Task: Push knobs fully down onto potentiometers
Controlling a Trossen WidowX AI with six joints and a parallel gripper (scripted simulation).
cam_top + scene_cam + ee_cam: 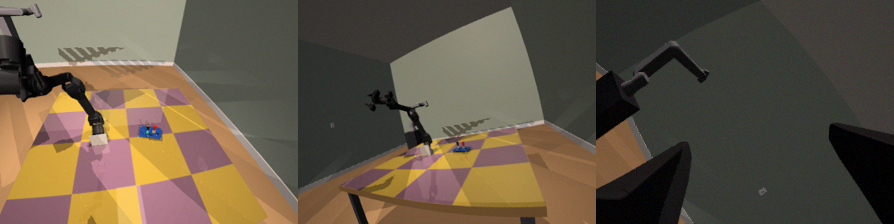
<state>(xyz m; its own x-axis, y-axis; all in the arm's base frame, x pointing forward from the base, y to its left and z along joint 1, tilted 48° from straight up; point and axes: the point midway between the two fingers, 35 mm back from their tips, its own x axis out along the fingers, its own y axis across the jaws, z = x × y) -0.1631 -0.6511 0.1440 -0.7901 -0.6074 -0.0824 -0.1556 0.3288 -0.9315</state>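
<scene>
The black knob lies 58 cm ahead of my gripper tip, 56 cm below it and 37 cm to the left of it. From my gripper tip the other things lie so: red knob (63 cm ahead, 57 cm below, 38 cm to the left).
</scene>
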